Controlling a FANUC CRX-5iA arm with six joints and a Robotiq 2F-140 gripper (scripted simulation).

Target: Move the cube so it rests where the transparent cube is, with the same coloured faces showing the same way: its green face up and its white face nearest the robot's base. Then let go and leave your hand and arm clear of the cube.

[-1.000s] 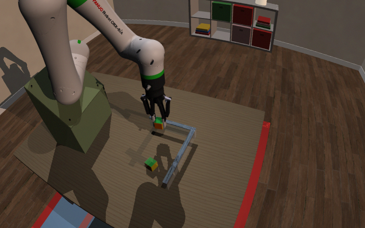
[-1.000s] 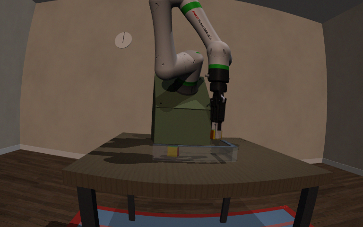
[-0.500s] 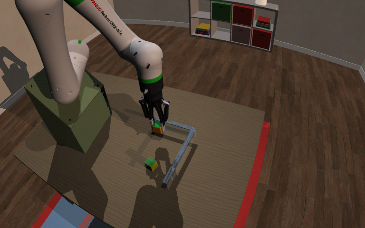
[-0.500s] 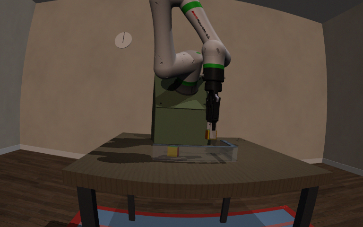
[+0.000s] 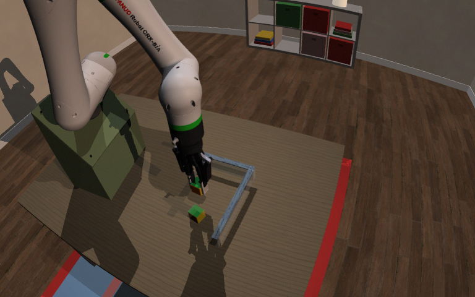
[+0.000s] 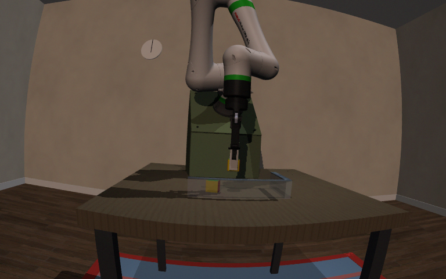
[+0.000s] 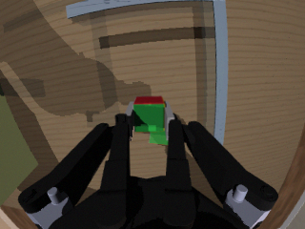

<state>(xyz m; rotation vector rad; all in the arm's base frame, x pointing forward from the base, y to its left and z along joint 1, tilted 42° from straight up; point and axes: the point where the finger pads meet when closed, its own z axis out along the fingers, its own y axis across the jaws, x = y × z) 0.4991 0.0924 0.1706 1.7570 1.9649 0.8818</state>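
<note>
My hand is 30 mm short of the transparent target cube, 60 mm to the left of it and 90 mm above it. Also, from my hand: see-through wall: 110 mm ahead, 50 mm to the left, 70 mm below.
</note>
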